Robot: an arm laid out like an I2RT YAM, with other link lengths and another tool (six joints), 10 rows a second.
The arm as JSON. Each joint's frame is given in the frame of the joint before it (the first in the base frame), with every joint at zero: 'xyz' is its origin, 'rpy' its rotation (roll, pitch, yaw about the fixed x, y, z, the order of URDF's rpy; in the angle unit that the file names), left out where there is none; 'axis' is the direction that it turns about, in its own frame. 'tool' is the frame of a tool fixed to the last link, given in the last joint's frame.
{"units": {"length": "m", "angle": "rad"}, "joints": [
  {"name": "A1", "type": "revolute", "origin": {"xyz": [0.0, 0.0, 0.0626]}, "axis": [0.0, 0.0, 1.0]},
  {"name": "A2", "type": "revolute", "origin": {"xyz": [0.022, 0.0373, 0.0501]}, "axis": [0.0, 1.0, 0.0]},
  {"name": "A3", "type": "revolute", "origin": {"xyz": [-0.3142, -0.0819, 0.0]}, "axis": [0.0, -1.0, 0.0]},
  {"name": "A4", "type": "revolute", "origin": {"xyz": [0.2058, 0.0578, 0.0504]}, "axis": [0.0, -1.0, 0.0]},
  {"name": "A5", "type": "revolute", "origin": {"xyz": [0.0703, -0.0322, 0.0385]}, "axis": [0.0, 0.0, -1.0]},
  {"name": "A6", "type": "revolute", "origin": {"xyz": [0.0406, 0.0, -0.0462]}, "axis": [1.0, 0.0, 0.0]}
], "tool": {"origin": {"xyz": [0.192, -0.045, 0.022], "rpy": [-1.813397, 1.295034, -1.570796]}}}
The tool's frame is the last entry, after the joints.
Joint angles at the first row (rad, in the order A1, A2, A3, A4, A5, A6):
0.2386, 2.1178, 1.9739, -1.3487, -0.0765, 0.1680
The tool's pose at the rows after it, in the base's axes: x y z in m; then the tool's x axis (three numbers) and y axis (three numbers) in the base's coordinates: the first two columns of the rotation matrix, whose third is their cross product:
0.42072, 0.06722, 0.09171, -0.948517, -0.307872, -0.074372, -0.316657, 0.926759, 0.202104
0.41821, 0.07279, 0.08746, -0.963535, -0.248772, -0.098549, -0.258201, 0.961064, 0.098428
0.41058, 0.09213, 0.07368, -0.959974, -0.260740, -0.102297, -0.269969, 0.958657, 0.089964
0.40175, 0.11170, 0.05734, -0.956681, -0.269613, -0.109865, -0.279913, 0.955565, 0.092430
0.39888, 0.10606, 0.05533, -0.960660, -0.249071, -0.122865, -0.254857, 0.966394, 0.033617
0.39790, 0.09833, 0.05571, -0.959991, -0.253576, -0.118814, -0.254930, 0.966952, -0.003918
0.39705, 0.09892, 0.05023, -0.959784, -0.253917, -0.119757, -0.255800, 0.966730, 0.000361
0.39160, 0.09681, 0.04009, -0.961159, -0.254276, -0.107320, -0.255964, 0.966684, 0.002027
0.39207, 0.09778, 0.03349, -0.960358, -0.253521, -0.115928, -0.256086, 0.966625, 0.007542
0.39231, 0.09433, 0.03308, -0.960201, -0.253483, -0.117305, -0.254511, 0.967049, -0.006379
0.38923, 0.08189, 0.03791, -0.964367, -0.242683, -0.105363, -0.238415, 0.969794, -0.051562
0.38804, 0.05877, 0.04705, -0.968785, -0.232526, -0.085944, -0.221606, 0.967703, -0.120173
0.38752, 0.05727, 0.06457, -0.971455, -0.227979, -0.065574, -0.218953, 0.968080, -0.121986
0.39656, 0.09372, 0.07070, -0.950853, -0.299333, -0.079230, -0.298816, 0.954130, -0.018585
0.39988, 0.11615, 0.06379, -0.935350, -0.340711, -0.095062, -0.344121, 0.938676, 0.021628
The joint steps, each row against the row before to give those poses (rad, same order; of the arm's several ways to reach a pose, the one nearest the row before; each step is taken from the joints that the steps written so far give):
0.1038, 0.0000, -0.0465, 0.0416, 0.1171, 0.1362
0.0801, 0.0000, -0.0580, 0.0576, 0.1175, 0.1427
0.0572, -0.0001, -0.0691, 0.0637, 0.0122, 0.0454
0.0538, 0.0001, -0.0778, 0.0782, 0.0023, 0.0446
0.0255, 0.0000, -0.0373, 0.0233, 0.0633, 0.0508
0.0035, 0.0000, -0.0160, 0.0003, 0.0348, 0.0019
0.0004, 0.0000, -0.0245, 0.0267, -0.0039, -0.0004
0.0000, 0.0000, -0.0469, 0.0355, -0.0053, 0.0000
0.0000, 0.0000, -0.0309, 0.0408, -0.0027, 0.0000
-0.0004, 0.0000, -0.0095, 0.0065, 0.0138, 0.0007
-0.0019, 0.0000, 0.0004, -0.0297, 0.0396, 0.0145
-0.0191, -0.0004, 0.0041, -0.0439, 0.0595, -0.0007
-0.0053, 0.0000, 0.0863, -0.1061, -0.0045, -0.0004
0.0198, 0.0000, 0.0896, -0.0266, -0.0946, -0.0675
0.0244, 0.0076, -0.0007, 0.0392, -0.0359, -0.0233

